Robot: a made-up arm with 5 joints.
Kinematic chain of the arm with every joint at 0, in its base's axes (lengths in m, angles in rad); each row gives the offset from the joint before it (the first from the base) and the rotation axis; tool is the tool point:
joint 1: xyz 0 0 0.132 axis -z
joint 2: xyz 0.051 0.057 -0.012 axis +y
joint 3: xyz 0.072 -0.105 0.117 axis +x
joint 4: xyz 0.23 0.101 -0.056 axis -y
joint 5: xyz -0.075 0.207 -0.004 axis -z
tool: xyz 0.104 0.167 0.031
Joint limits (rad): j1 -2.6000..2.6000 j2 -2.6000..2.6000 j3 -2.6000..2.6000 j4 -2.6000..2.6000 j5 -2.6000..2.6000
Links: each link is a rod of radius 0.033 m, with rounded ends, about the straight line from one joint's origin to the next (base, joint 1, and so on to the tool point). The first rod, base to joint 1, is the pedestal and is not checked.
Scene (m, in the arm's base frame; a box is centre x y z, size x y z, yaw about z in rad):
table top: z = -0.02
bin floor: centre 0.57 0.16 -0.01 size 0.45 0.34 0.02 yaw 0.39
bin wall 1: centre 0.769 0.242 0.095 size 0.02 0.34 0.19 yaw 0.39
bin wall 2: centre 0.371 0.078 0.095 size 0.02 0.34 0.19 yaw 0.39
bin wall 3: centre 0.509 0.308 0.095 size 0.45 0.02 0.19 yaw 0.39
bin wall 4: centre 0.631 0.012 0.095 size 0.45 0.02 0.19 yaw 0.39
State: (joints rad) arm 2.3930 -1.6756 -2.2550 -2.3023 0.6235
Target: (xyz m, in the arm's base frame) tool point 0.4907 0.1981 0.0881
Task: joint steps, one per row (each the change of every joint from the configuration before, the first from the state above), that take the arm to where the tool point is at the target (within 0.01 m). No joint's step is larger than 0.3 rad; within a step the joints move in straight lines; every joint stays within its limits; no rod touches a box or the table.
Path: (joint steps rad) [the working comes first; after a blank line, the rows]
Joints at the target: 0.0705 -0.6644 -0.7953 -2.2894 -0.1000
Straight joint move there: touches bin wall 2, bin wall 4.

1: -0.2679 0.0730 0.1936 -0.0041 -0.1356
2: -0.2680 0.0730 0.1935 -0.0042 -0.1356
3: -0.2679 0.0730 0.1936 -0.0041 -0.1356
4: -0.2680 0.0730 0.1936 -0.0041 -0.1357
5: -0.2679 0.0730 0.1936 -0.0041 -0.1356
6: -0.2679 0.0730 0.1935 -0.0042 -0.1356
7: -0.2680 0.0730 0.1936 -0.0041 -0.1356
8: -0.2679 0.0731 0.1936 -0.0041 -0.1356
9: -0.0895 0.2135 -0.0445 0.0230 0.1807
10: -0.0895 0.2136 -0.0444 0.0229 0.1807

